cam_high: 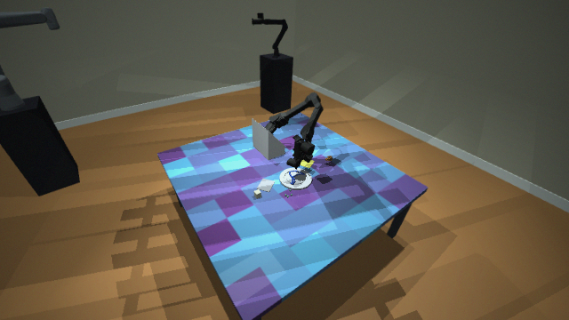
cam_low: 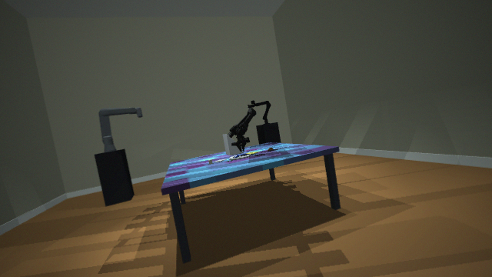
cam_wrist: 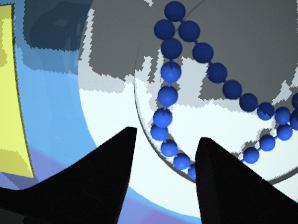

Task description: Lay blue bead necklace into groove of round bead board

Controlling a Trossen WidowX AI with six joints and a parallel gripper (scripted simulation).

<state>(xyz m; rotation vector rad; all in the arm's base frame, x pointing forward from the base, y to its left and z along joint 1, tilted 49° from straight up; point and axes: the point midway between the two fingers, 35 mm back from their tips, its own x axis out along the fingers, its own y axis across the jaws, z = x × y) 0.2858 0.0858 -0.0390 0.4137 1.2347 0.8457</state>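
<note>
The round white bead board is 4 cm ahead of my gripper tip, 4 cm to the right of it and 3 cm below it. The rest, counted from my gripper tip: cream cube: 2 cm ahead, 32 cm to the right, 3 cm below; then yellow patch: 6 cm behind, 12 cm to the left, 4 cm below; then flat grey square: 3 cm behind, 22 cm to the right, 4 cm below.
</note>
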